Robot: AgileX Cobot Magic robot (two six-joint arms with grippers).
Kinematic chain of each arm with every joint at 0, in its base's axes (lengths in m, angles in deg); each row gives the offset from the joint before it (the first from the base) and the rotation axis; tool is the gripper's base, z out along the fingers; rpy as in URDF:
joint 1: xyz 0 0 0.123 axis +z
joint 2: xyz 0 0 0 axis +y
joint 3: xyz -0.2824 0 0.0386 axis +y
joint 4: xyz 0.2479 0 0.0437 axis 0.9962 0 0.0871
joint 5: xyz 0 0 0 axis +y
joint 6: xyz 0.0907 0 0.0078 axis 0.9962 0 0.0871
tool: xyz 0 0 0 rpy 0 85 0
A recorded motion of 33 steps. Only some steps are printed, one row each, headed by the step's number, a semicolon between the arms.
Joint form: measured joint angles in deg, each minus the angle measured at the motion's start. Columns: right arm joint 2, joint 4, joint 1, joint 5, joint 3, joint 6; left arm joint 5, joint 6, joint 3, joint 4, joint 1, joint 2.
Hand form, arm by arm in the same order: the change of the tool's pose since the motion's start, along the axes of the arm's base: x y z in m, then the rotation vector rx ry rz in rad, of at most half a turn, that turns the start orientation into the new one. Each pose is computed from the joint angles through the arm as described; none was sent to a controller.
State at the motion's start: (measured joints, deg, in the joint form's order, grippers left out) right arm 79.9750 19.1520 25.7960 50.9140 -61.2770 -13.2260; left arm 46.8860 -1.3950 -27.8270 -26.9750 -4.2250 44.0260
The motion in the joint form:
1: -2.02 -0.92 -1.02 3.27 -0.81 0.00; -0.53 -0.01 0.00 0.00 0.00 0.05
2: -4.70 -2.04 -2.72 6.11 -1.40 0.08; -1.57 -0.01 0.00 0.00 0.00 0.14
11: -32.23 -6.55 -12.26 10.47 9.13 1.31; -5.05 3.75 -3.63 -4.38 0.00 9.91
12: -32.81 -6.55 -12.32 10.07 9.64 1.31; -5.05 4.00 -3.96 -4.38 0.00 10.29
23: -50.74 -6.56 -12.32 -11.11 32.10 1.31; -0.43 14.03 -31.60 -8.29 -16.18 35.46
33: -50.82 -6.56 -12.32 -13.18 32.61 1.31; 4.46 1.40 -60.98 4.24 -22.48 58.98
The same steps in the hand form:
1: -0.0059 -0.0083 0.0113 -0.0127 -0.0008 0.0035; 0.0008 0.0002 0.0003 0.0002 -0.0073 0.0042
2: -0.0127 -0.0205 0.0243 -0.0237 -0.0160 -0.0095; 0.0024 0.0006 0.0009 0.0007 -0.0220 0.0123
11: -0.1095 -0.0924 0.0594 -0.0196 -0.2428 -0.1774; 0.0361 -0.0041 0.0001 -0.0271 0.0124 0.0102
12: -0.1113 -0.0930 0.0585 -0.0171 -0.2503 -0.1803; 0.0376 -0.0042 0.0008 -0.0248 0.0116 0.0068
23: -0.1505 -0.1072 -0.0039 0.0727 -0.5141 -0.2718; 0.1289 -0.0944 0.0458 -0.0171 -0.0283 -0.4323
33: -0.1488 -0.1074 -0.0040 0.0813 -0.5401 -0.2806; 0.2221 -0.1641 0.0476 0.0851 0.0058 -0.4568

